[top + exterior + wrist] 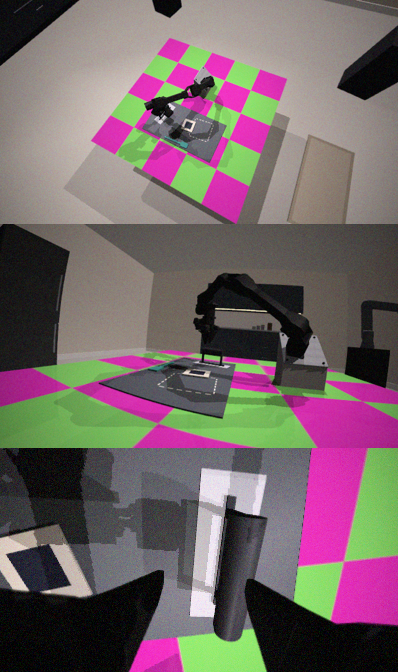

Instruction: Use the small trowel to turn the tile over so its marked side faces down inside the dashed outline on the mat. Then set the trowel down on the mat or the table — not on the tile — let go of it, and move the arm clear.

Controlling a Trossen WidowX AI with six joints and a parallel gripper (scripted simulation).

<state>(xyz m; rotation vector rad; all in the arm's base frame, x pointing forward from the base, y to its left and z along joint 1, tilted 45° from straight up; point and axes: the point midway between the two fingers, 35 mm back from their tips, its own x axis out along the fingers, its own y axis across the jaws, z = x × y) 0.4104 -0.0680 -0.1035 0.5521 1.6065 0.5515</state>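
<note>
My gripper tip is now 80 mm above the small trowel and 40 mm to the left of it. The rest, counted from my gripper tip: tile (200 mm to the left, 110 mm below, 50 mm behind); teal flat tool (220 mm to the left, 120 mm ahead, 110 mm below); grey mat (180 mm to the left, 140 mm below, 20 mm behind).
</note>
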